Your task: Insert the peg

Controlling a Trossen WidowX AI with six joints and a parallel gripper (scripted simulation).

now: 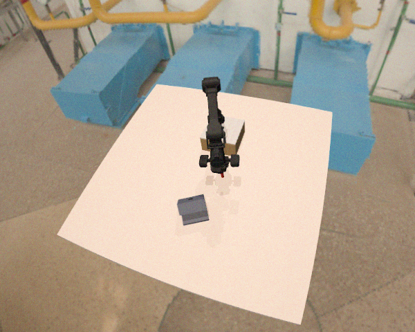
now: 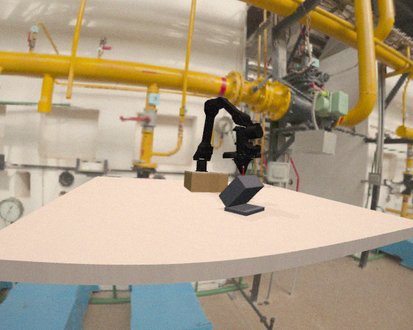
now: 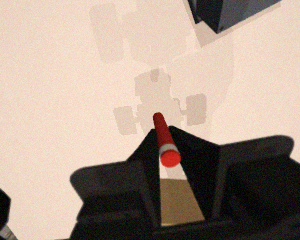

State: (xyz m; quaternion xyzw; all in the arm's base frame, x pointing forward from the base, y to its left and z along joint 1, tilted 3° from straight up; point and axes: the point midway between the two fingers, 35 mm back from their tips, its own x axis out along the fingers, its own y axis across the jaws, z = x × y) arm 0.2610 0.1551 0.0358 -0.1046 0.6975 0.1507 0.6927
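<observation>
My gripper tip is now 200 mm short of the grey sloped panel, 60 mm to the left of it and 50 mm above it. Round my gripper tip: round red peg (20 mm above).
</observation>
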